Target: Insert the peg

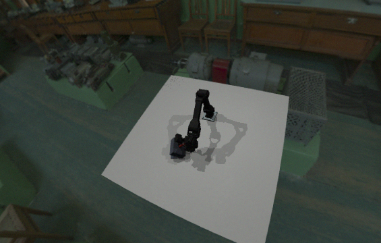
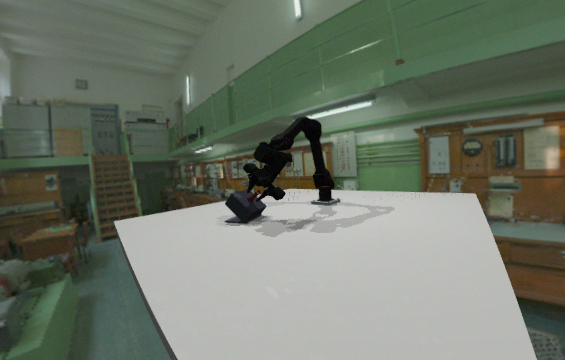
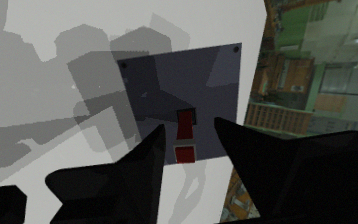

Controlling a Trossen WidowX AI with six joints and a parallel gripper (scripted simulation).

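My gripper tip is now 1 cm past the red square peg, 1 cm to the right of it and 1 cm below it. Round my gripper tip: sloped dark grey panel 1 cm ahead, 3 cm to the right, 3 cm below.
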